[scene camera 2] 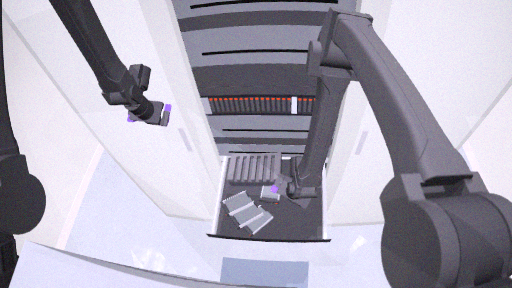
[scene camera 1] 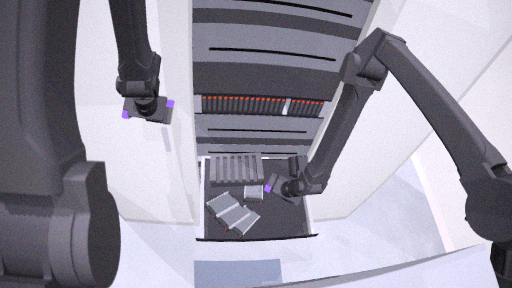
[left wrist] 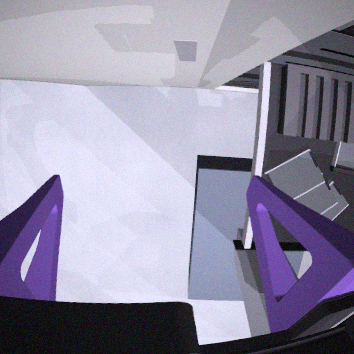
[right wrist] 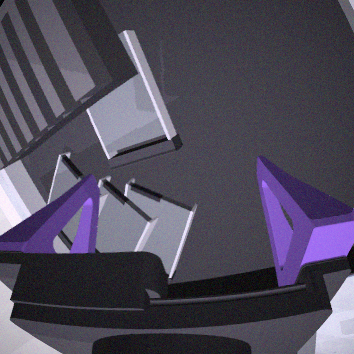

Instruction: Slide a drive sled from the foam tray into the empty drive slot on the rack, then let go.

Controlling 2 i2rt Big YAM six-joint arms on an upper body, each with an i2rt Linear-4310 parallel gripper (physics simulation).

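Places are measured from the left arm's base along level axes (x ahead, y left, z up), in centimetres.
Pixels of known places: left gripper, fingertip midpoint: (scene camera 2: pixel 155 118) (scene camera 1: pixel 149 115) (left wrist: pixel 157 183); right gripper, fingertip midpoint: (scene camera 1: pixel 276 191) (right wrist: pixel 173 172).
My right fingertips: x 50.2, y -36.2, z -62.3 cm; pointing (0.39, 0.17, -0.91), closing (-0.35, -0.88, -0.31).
Ahead of a thing's pixels: the offset from my right fingertips to its middle. "*": to the spot under its first point.
The rack's drive row has one pale empty slot (scene camera 1: pixel 285 107) (scene camera 2: pixel 294 105) among orange-tipped drives. The slotted grey foam tray @[dx +13.6, dy +14.3, dz -6.5 cm] (scene camera 1: pixel 235 183) (scene camera 2: pixel 252 181) (left wrist: pixel 294 100) (right wrist: pixel 70 65) sits in the open drawer. One silvery drive sled @[dx +5.8, dy +7.2, dz -9.6 cm] (scene camera 1: pixel 253 192) (scene camera 2: pixel 270 194) (left wrist: pixel 345 155) (right wrist: pixel 130 110) lies beside it. Several overlapping sleds @[dx -6.6, dy +16.6, dz -8.8 cm] (scene camera 1: pixel 232 212) (scene camera 2: pixel 246 212) @[dx -1.7, dy +20.8, dz -8.7 cm] (left wrist: pixel 305 175) @[dx -8.5, dy +12.4, dz -9.6 cm] (right wrist: pixel 165 225) lie nearer the drawer front. My right gripper (scene camera 1: pixel 282 196) (scene camera 2: pixel 288 196) (right wrist: pixel 173 172) is open over the drawer, right of the single sled. My left gripper (scene camera 1: pixel 148 109) (scene camera 2: pixel 149 114) (left wrist: pixel 157 183) is open and empty, left of the rack.
The drawer has pale side walls and a dark front edge @[* dx -16.9, dy +7.6, dz -8.0 cm] (scene camera 1: pixel 257 239) (scene camera 2: pixel 270 238). White panels flank the rack on both sides. A blue-grey rectangle (scene camera 1: pixel 237 272) (scene camera 2: pixel 265 272) (left wrist: pixel 220 235) lies in front of the drawer.
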